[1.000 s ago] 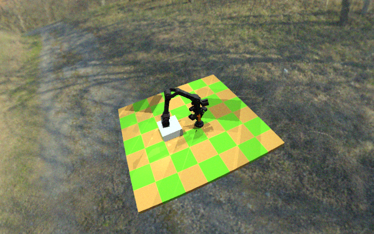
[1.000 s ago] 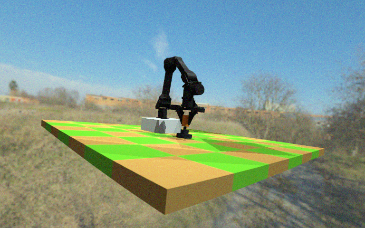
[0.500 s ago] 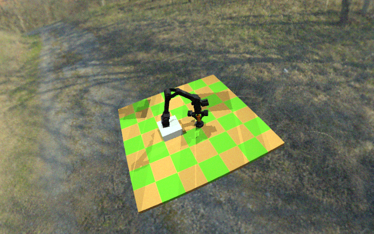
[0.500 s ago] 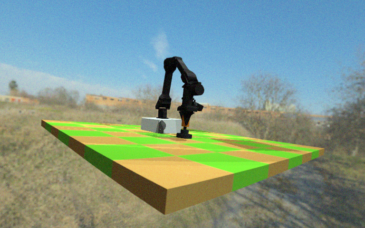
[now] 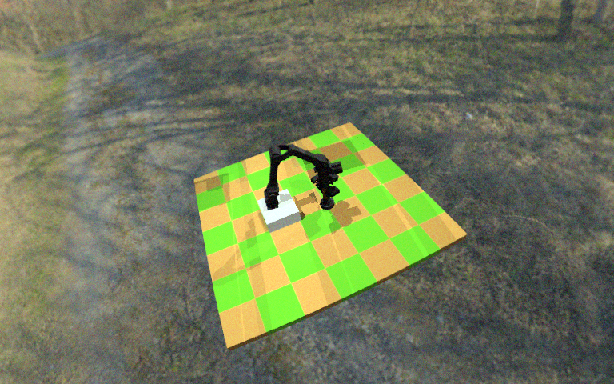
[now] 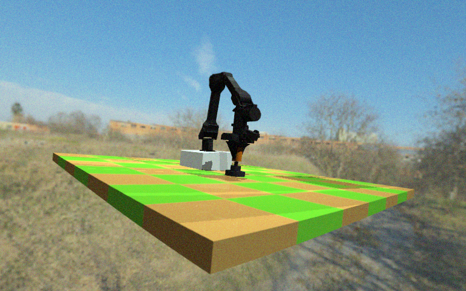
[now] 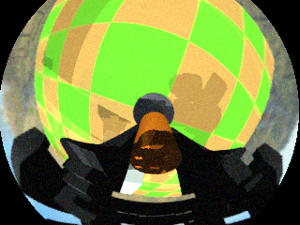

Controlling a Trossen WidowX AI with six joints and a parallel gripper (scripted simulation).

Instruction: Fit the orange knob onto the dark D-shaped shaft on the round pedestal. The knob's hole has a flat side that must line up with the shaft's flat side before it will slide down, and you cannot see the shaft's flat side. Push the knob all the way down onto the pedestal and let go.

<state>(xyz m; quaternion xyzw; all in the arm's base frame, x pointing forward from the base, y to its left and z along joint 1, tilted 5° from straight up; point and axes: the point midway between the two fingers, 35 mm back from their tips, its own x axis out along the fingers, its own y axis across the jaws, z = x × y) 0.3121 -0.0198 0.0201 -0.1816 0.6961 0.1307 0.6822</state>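
My gripper tip is now 20 mm below the orange knob. Also, from my gripper tip: round dark pedestal 40 mm below.
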